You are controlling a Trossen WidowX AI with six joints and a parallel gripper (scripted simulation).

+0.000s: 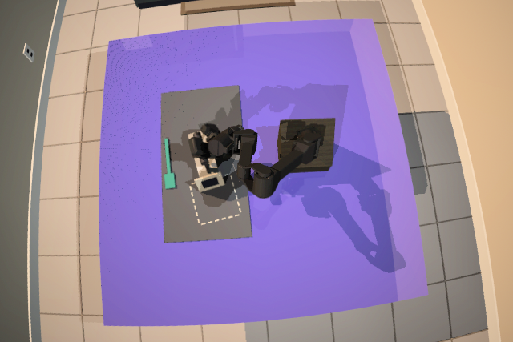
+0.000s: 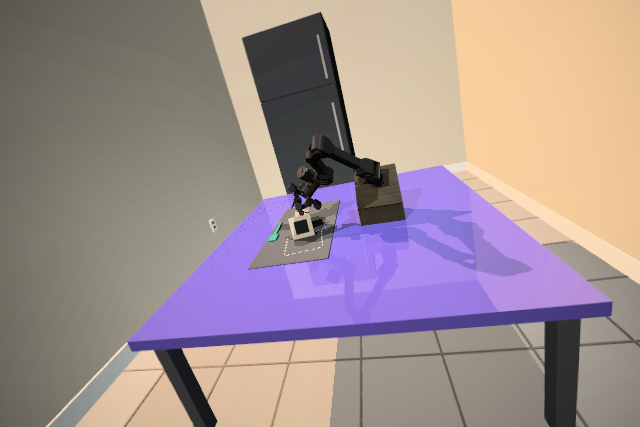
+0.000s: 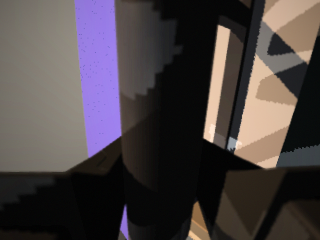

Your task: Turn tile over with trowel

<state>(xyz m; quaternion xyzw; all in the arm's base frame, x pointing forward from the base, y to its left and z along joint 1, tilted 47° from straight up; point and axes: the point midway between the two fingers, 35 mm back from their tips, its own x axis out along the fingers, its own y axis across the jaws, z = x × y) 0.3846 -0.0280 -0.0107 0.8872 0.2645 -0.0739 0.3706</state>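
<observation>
Right now my gripper tip is 90 mm to the right of the tile, 60 mm above it and 30 mm past it. Also, from my gripper tip: trowel (30 mm behind, 10 mm below); then grey mat (130 mm below, 20 mm to the right, 10 mm behind); then green flat tool (130 mm ahead, 100 mm below, 10 mm to the right).
</observation>
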